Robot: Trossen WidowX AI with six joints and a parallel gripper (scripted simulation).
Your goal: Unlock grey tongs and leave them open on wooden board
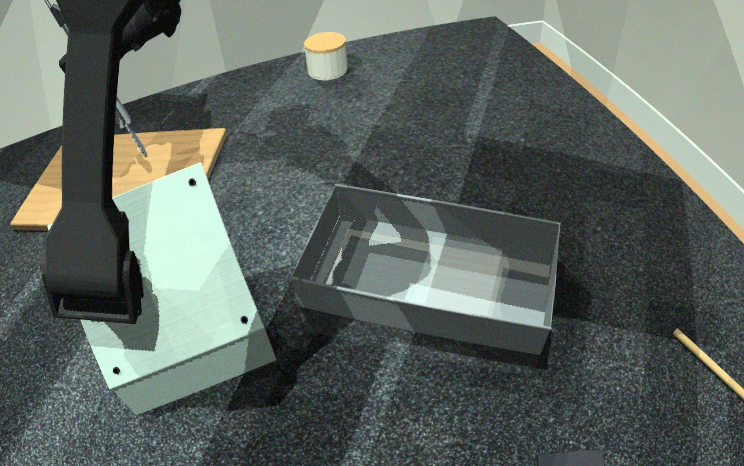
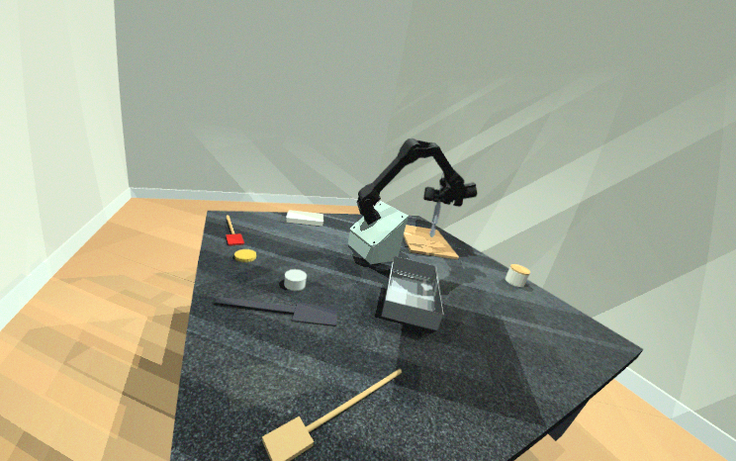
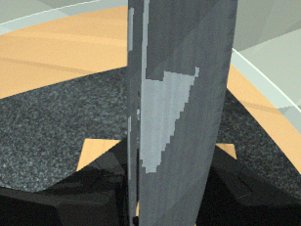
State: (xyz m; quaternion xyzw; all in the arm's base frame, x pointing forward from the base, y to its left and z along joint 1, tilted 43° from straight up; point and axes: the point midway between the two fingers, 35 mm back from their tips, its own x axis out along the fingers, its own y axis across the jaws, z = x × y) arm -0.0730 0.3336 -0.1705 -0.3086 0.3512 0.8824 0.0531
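My gripper tip is 23 cm above the wooden board. From my gripper tip the other things lie so: lidded jar (42 cm ahead, 21 cm to the left, 20 cm below); white block (22 cm behind, 60 cm to the right, 22 cm below); roasting tin (45 cm ahead, 35 cm to the right, 21 cm below).
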